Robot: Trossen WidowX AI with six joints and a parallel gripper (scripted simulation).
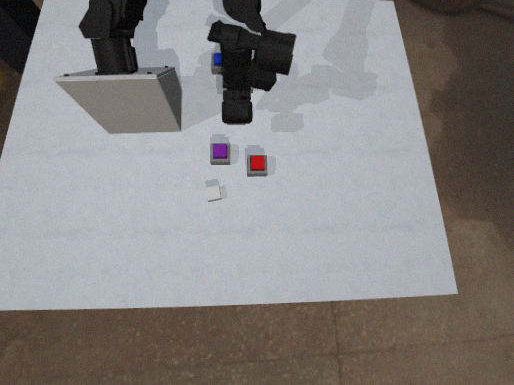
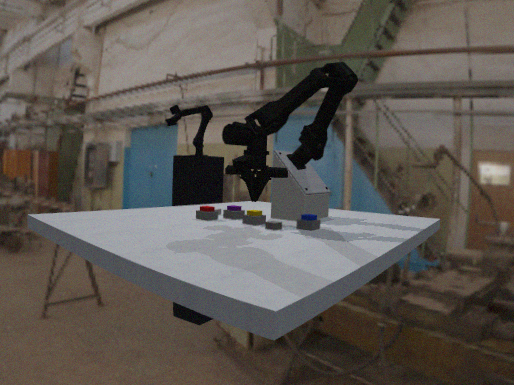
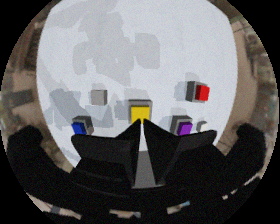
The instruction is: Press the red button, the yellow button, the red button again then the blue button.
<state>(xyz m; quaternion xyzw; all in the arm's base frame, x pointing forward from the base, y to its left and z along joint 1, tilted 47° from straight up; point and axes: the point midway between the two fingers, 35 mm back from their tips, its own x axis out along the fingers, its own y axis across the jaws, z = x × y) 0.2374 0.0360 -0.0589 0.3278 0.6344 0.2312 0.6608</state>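
Now: gripper tip 3 cm above the yellow button. The rest, counted from my gripper tip: small grey block: 9 cm to the left, 6 cm below, 4 cm ahead; then red button: 15 cm to the right, 3 cm below, 3 cm ahead; then purple button: 11 cm to the right, 5 cm behind, 3 cm below.
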